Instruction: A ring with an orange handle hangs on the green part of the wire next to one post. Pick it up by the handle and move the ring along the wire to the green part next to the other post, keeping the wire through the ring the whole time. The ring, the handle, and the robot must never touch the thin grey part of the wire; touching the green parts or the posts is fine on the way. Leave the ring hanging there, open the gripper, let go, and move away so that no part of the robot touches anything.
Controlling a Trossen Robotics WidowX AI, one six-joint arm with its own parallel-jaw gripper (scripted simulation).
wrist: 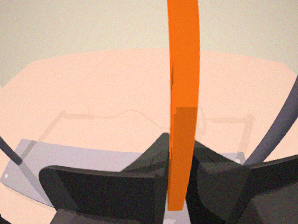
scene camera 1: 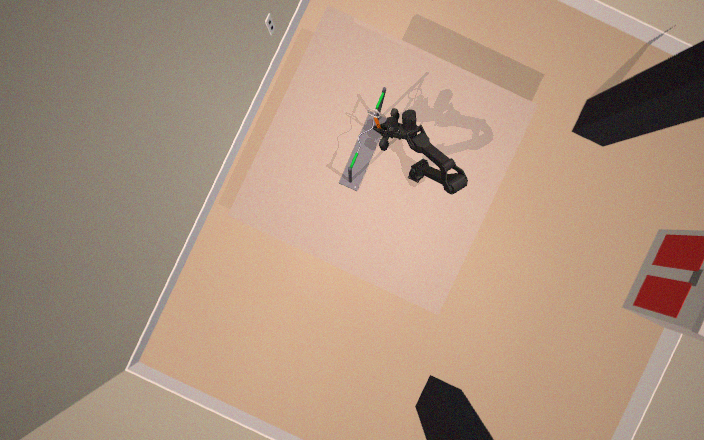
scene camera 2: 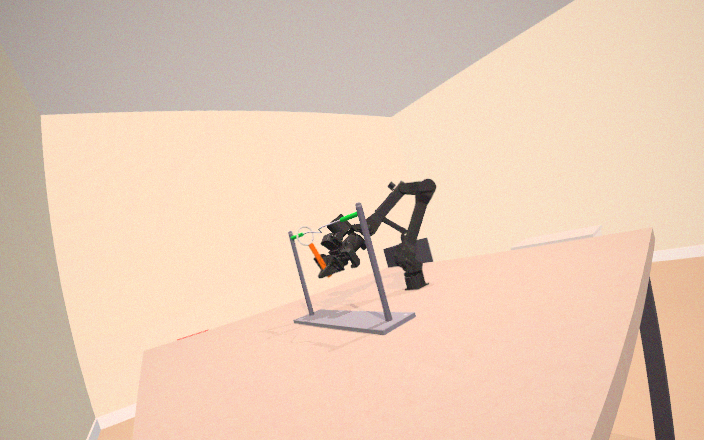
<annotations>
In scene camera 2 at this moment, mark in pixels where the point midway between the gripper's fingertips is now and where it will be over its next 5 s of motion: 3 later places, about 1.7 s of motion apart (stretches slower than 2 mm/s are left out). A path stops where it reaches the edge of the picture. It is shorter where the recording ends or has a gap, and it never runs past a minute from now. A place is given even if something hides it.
The gripper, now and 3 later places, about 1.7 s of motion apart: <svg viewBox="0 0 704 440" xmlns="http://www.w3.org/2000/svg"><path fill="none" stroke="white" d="M319 277L331 269L323 278L326 275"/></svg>
</annotations>
